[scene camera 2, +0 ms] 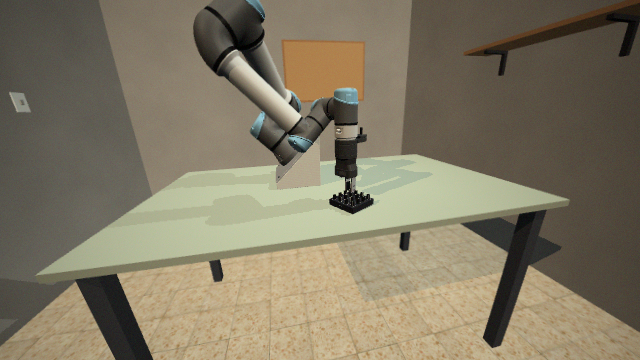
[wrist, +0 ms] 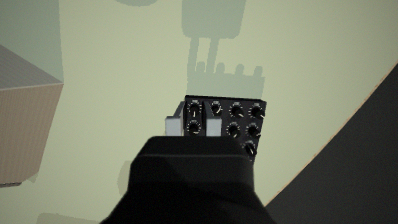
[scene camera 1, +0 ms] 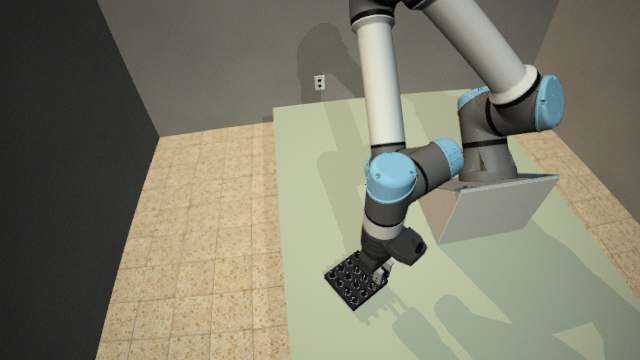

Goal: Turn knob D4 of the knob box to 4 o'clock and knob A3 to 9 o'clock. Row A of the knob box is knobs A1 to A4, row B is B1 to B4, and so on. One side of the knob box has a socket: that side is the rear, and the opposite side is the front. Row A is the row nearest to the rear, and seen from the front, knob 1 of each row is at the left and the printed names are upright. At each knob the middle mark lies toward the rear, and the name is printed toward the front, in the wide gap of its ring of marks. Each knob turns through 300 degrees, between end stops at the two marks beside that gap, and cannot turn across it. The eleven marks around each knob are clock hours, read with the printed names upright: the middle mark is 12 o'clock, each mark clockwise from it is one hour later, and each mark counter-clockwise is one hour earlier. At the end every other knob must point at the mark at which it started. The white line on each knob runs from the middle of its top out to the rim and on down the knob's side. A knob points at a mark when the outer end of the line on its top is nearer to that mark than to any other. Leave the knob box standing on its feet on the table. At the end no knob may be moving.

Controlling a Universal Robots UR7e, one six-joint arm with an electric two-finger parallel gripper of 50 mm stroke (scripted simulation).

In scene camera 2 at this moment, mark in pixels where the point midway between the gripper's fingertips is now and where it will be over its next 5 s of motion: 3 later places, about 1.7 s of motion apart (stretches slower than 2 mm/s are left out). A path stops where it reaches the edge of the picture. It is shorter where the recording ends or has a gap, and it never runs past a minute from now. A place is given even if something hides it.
My gripper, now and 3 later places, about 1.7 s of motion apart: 350, 190; 350, 180; 350, 176; 350, 187
